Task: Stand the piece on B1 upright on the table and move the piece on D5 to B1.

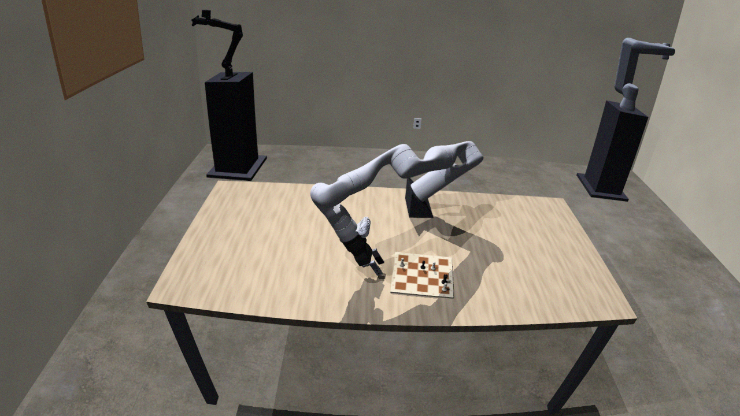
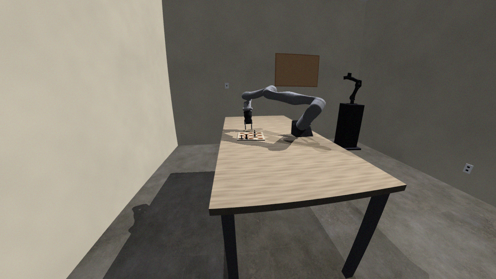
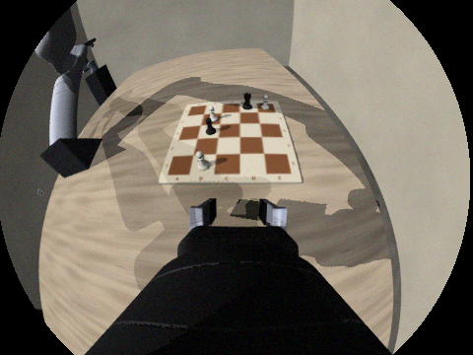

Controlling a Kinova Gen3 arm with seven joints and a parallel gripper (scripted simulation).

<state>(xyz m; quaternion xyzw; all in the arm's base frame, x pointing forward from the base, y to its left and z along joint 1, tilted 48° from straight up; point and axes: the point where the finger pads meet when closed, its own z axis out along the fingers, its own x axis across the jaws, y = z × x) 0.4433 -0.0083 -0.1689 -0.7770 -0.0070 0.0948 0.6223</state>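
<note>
The chessboard is 10 mm behind my hand, 160 mm to the left of it and 40 mm below it.
</note>
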